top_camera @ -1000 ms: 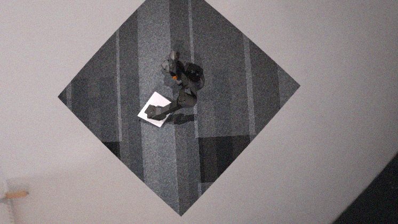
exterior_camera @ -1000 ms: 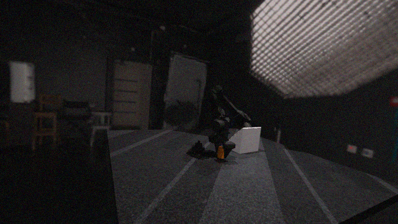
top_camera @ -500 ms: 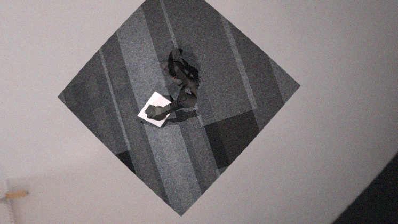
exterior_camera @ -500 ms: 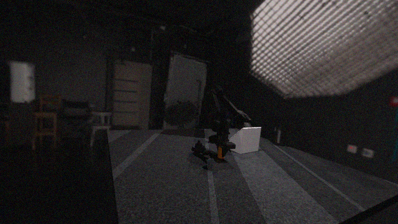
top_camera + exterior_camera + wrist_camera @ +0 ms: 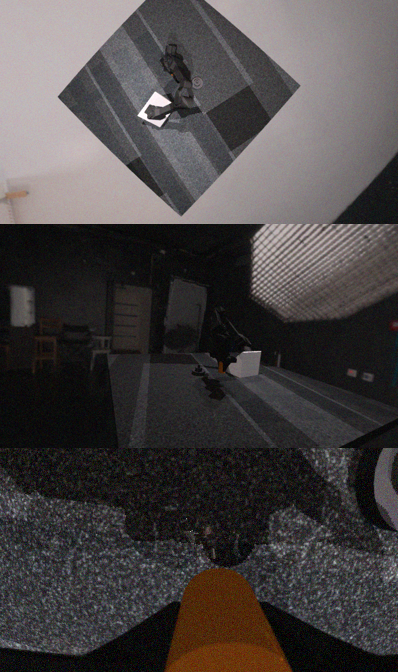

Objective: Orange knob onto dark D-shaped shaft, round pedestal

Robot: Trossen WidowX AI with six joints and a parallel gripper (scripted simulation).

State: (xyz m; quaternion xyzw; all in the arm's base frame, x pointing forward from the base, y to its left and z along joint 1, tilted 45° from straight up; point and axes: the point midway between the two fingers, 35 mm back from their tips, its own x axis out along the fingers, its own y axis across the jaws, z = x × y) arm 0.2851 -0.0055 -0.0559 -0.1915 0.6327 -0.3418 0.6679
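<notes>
Right now the dark pedestal base is 4 cm ahead of my gripper tip, 16 cm to the right of it and 4 cm below it. Also, from my gripper tip: orange knob: 2 cm above.
</notes>
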